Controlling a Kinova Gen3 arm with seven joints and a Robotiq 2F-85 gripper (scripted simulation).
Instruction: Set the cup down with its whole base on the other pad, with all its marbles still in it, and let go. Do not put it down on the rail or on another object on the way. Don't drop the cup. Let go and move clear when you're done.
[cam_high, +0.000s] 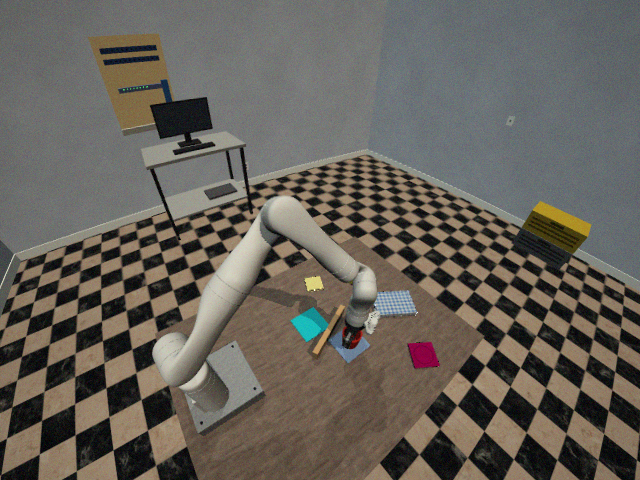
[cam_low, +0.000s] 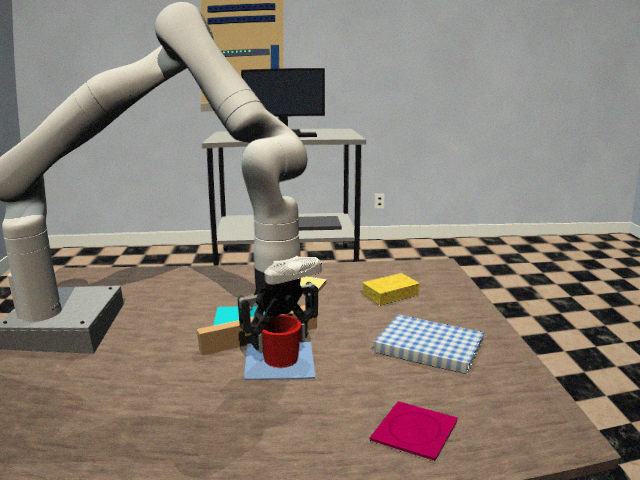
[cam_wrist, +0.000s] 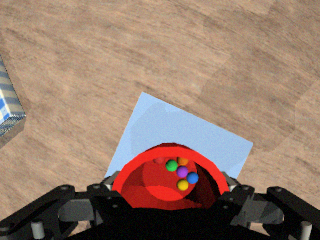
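Right now the red cup is 20 mm below my hand. Also, from my hand: tan wooden rail 80 mm to the left, 40 mm behind, 30 mm below; yellow block 270 mm to the left, 240 mm ahead, 30 mm below.
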